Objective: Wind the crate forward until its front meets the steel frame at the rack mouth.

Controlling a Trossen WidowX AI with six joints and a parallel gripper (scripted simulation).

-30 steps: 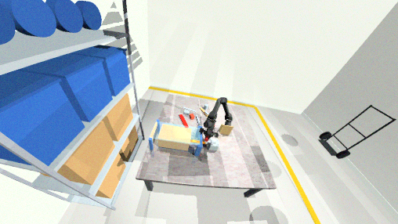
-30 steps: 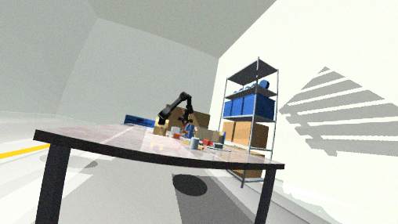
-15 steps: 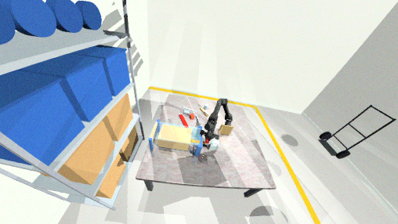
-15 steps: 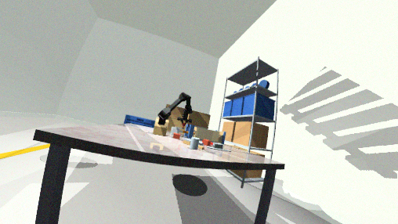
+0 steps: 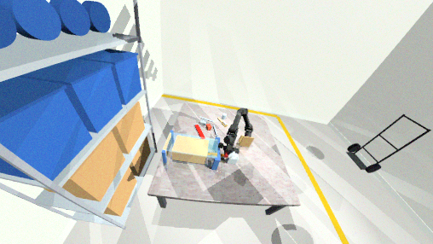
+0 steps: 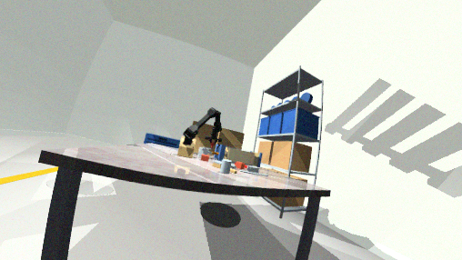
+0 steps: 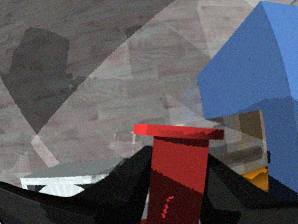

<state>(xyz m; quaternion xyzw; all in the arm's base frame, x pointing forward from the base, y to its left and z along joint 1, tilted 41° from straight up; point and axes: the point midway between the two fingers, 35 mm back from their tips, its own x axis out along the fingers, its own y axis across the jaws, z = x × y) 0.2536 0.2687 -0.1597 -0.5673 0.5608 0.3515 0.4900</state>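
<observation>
My gripper tip is 10 cm past the winch, 10 cm above it and 7 cm to the left of it. From my gripper tip the other things lie so: red bar: 37 cm to the right, 28 cm ahead, 12 cm below.
</observation>
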